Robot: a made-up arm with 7 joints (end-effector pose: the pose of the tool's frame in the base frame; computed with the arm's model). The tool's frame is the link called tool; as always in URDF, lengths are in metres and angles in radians. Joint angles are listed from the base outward.
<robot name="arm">
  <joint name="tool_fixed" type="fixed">
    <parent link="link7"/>
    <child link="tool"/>
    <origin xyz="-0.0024 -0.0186 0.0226" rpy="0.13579 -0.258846 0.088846"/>
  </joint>
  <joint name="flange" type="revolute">
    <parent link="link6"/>
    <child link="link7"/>
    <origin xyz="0.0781 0.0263 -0.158" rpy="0 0 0"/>
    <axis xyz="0 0.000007 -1"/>
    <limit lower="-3.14" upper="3.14" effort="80" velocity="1.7"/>
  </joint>
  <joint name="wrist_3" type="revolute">
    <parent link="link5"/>
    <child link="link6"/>
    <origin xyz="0.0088 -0.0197 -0.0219" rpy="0 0 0"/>
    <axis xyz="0 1 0.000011"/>
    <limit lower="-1.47" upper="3.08" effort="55" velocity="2.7"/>
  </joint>
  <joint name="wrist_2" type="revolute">
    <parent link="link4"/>
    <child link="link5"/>
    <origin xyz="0.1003 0.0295 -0.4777" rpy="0 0 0"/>
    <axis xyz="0 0.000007 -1"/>
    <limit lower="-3.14" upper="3.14" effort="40" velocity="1.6"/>
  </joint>
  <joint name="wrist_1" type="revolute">
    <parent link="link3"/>
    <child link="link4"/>
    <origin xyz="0.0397 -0.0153 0.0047" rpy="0 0 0"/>
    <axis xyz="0 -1 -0.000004"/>
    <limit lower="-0.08" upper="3.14" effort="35" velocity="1.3"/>
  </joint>
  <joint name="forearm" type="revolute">
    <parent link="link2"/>
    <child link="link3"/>
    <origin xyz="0.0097 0.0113 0.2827" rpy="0 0 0"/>
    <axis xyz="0 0 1"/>
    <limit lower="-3.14" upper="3.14" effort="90" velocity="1.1"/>
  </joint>
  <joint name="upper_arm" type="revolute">
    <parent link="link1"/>
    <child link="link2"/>
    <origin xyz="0.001 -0.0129 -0.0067" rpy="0 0 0"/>
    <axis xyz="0 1 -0.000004"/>
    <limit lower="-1.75" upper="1.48" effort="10" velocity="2.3"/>
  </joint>
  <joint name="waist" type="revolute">
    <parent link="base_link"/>
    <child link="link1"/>
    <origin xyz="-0.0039 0.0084 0.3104" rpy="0 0 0"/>
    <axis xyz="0 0 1"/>
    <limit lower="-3.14" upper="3.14" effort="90" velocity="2.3"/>
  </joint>
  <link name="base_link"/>
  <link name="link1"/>
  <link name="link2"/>
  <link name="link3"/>
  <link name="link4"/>
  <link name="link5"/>
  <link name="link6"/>
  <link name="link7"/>
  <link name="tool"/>
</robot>
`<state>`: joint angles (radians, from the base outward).
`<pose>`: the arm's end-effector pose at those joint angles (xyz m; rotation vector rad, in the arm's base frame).
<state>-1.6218 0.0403 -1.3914 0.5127 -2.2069 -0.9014 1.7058</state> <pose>-0.2900 -0.1624 0.1163 -0.3350 -1.0863 -2.0748</pose>
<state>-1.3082 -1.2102 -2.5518 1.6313 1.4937 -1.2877 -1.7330</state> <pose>-0.2885 0.5233 0.0175 0.1154 -0.9905 1.9486</pose>
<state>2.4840 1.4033 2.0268 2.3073 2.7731 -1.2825 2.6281</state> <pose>-0.6815 0.0275 0.5118 -1.2592 -1.7187 -1.4624</pose>
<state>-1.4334 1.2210 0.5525 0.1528 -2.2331 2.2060 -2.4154</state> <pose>0.0392 0.0658 -0.0582 -1.1075 -1.2699 -1.6536</pose>
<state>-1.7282 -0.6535 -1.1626 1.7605 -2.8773 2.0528 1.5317</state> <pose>-0.4129 0.3086 0.8903 1.4295 -1.6619 0.1736</pose>
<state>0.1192 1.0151 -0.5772 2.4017 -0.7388 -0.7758 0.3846</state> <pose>0.8560 0.0669 0.5121 -0.2591 -1.9490 1.2581</pose>
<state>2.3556 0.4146 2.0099 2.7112 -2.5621 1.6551 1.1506</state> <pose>-0.3387 0.2106 1.0907 1.7354 -0.6642 0.8606</pose>
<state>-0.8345 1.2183 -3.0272 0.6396 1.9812 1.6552 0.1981</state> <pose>-0.3036 0.0467 0.7086 1.1224 2.1007 1.4203</pose>
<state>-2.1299 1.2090 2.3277 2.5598 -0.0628 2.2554 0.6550</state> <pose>-0.0901 -0.5731 0.7346 1.2931 -0.9697 -0.6133</pose>
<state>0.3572 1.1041 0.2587 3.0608 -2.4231 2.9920 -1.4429</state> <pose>0.5623 0.1293 0.6817 -0.5853 0.7925 -0.1115</pose>
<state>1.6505 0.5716 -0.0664 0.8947 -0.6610 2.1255 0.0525</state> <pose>0.0823 0.3580 0.0535 -1.6391 0.7574 1.4177</pose>
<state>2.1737 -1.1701 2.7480 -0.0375 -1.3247 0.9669 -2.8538</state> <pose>-0.2303 0.2336 0.1154 -2.0984 0.8101 -1.4253</pose>
